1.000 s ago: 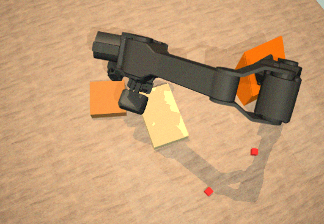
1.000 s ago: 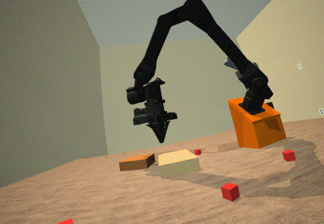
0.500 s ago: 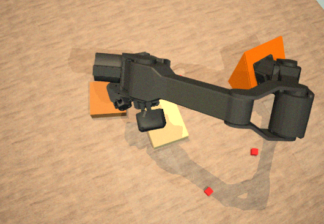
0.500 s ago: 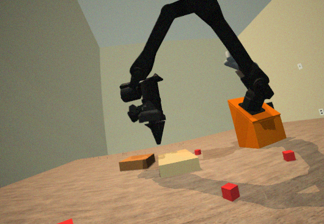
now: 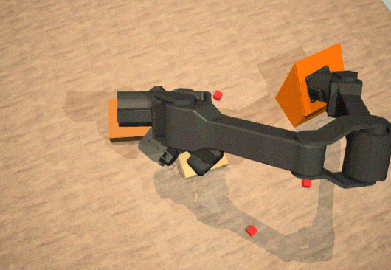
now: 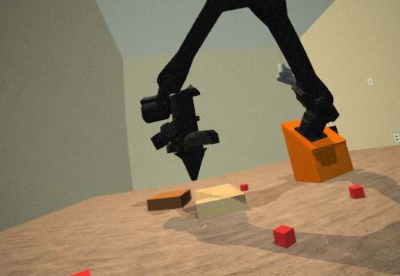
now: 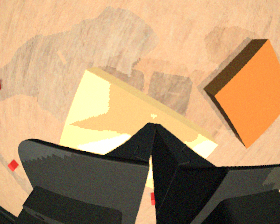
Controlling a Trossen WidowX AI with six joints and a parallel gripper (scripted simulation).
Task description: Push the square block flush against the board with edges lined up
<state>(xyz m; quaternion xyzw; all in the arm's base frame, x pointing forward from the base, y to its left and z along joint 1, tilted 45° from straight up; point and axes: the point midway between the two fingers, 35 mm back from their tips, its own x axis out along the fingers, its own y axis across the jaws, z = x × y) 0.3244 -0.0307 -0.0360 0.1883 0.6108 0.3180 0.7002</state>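
Right now my gripper tip is 50 mm past the board and 50 mm above it. Round my gripper tip: square block: 120 mm to the right, 60 mm ahead, 50 mm below.
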